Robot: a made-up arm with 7 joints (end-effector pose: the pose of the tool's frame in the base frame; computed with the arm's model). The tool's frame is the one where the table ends. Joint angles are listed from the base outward.
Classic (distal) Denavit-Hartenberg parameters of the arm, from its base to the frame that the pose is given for. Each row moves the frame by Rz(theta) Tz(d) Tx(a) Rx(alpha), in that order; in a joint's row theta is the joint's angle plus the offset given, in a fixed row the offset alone. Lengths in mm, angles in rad.
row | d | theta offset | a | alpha
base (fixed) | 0 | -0.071 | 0 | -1.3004
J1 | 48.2 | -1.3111 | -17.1 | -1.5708
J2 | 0.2 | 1.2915 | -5 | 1.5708
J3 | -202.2 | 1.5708 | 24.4 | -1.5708
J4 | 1 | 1.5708 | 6.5 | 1.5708
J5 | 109.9 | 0 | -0.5 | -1.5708
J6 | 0 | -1.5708 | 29.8 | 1.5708
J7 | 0.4 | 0 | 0 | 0
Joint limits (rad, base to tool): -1.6..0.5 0..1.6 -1.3..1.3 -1.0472..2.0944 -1.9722..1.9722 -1.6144..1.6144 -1.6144..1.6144
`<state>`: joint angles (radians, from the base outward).
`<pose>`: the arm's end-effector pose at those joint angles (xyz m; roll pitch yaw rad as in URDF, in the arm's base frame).
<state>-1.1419 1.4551 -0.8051 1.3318 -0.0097 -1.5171 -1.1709</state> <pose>0.1928 0.3063 0.0130 1.6094 1.1294 -0.5230</pose>
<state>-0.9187 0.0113 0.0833 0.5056 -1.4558 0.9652 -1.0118</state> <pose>0.2748 -0.0117 -0.1411 -1.2611 -0.9630 -1.3844</pose>
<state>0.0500 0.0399 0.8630 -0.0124 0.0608 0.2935 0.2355</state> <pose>0.0356 0.1907 -0.2333 0.4327 0.3359 1.2220</pose>
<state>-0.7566 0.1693 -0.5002 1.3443 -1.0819 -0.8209 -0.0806</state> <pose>0.2219 0.0648 -0.2601 -0.2873 0.0927 0.1668</pose>
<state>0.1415 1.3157 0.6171 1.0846 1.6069 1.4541 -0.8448</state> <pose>0.0215 0.3659 -0.0215 1.8034 -0.4483 2.6670</pose>
